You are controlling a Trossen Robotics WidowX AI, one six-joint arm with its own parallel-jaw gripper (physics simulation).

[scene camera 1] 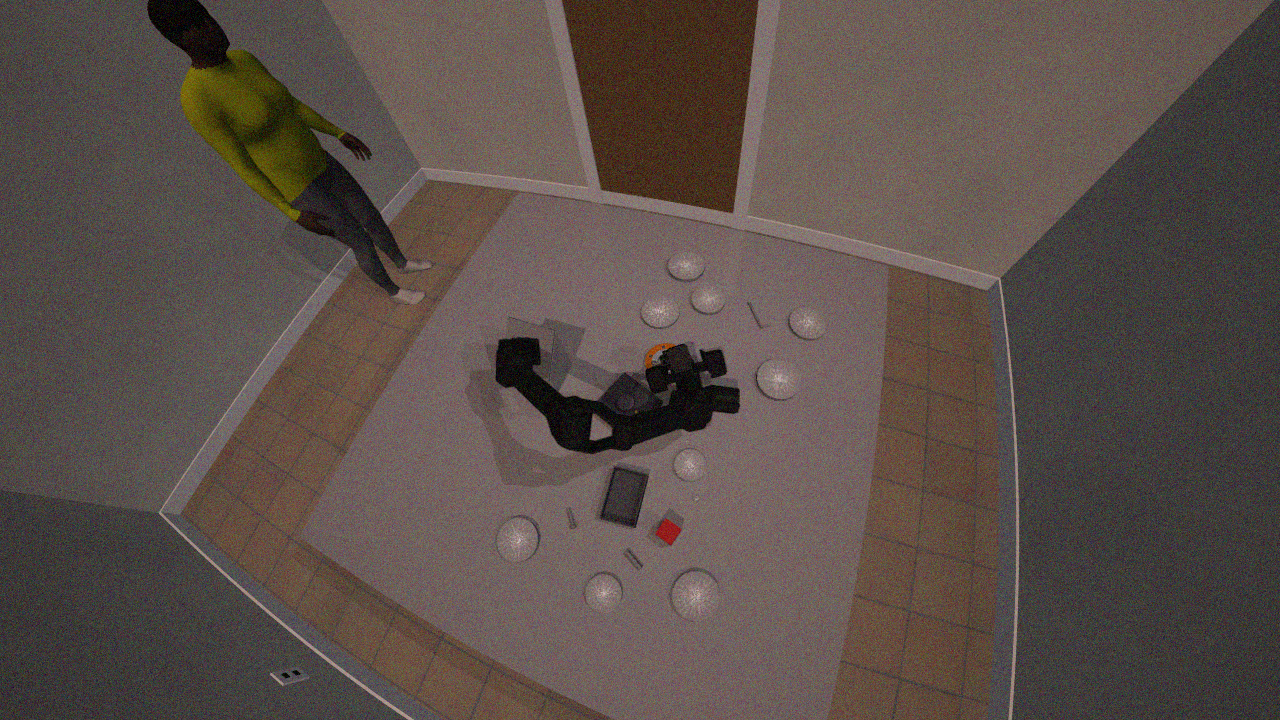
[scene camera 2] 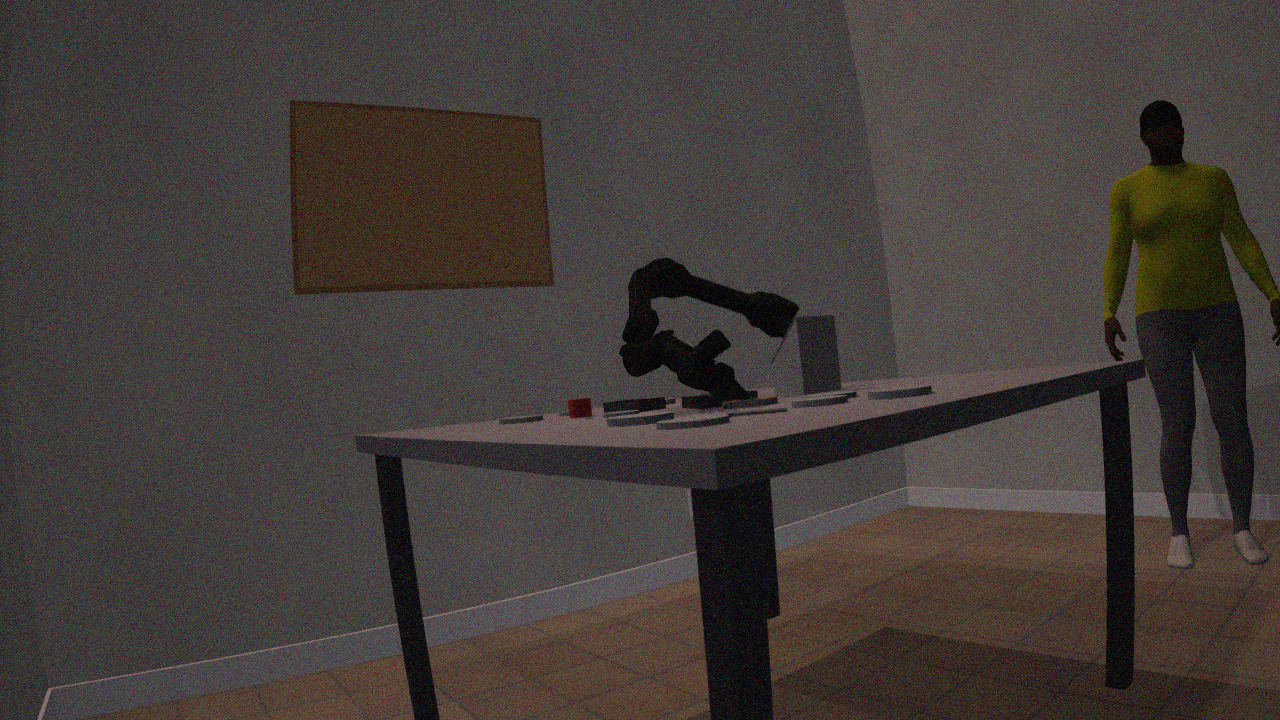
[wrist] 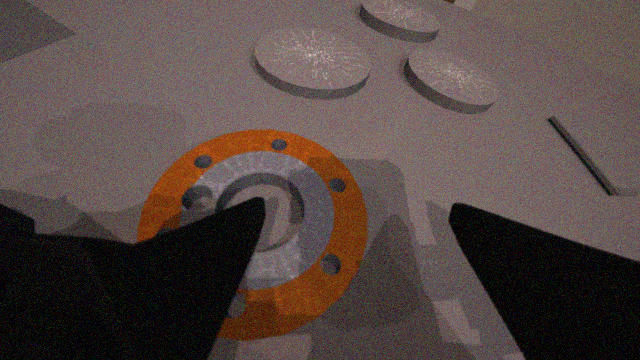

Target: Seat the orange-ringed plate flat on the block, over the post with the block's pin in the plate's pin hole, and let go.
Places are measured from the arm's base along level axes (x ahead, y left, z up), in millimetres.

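Pixels of known places: gripper, fingertip midpoint: (scene camera 2: 742, 396) (wrist: 357, 209); arm's base, link origin: (scene camera 1: 528, 350) (scene camera 2: 800, 339).
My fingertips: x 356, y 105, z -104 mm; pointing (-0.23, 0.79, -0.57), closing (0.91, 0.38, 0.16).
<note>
Ahead of a thing's pixels: the offset from my fingertips to its top centre.
The orange-ringed plate @[42 mm back, 18 mm right, 8 mm down] (scene camera 1: 654, 351) (wrist: 352, 215) lies flat on the table, with a grey inner ring, a large centre hole and small holes around it. A dark block @[111 mm back, 157 mm right, 18 mm up] (scene camera 1: 633, 390) with a round feature on top stands beside the plate in the first scene view, partly hidden by the arm; its pin cannot be made out. My gripper (wrist: 357, 209) is open, with nothing between its fingers, low over the plate's side. In the wrist view the left finger covers part of the plate and the right finger is beyond its right edge.
Several pale round discs @[86 mm back, 133 mm left, 10 mm down] (scene camera 1: 660, 311) (wrist: 312, 62) lie around the arm. A thin bar @[184 mm ahead, 176 mm left, 14 mm down] (scene camera 1: 757, 314) (wrist: 582, 156) lies past the plate. A dark tray @[66 mm back, 370 mm right, 5 mm up] (scene camera 1: 608, 495), a red cube @[46 mm ahead, 425 mm right, 20 mm up] (scene camera 1: 668, 531) (scene camera 2: 580, 408) and short bars are on the arm's other side. A grey upright box (scene camera 2: 819, 353) stands near the arm.
</note>
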